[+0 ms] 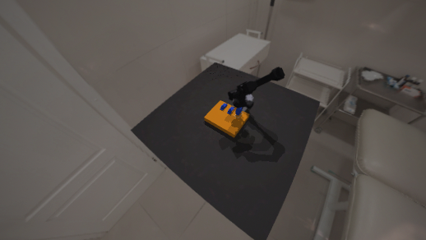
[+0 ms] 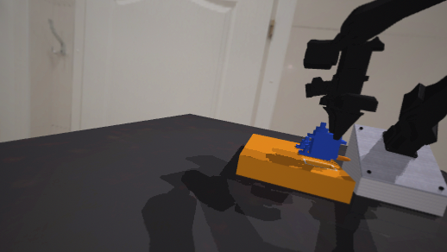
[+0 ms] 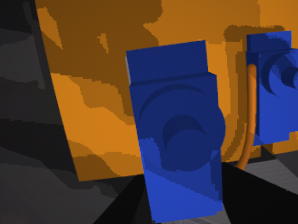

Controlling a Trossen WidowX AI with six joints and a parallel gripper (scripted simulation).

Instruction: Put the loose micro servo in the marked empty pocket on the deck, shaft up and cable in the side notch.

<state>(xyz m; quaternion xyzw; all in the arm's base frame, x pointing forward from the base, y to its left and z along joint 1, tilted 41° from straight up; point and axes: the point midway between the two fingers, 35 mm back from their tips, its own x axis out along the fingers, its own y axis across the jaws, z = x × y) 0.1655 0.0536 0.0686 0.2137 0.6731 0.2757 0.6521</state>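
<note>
My gripper tip is now 130 mm short of the orange deck, 90 mm above it and 70 mm to the left of it.
</note>
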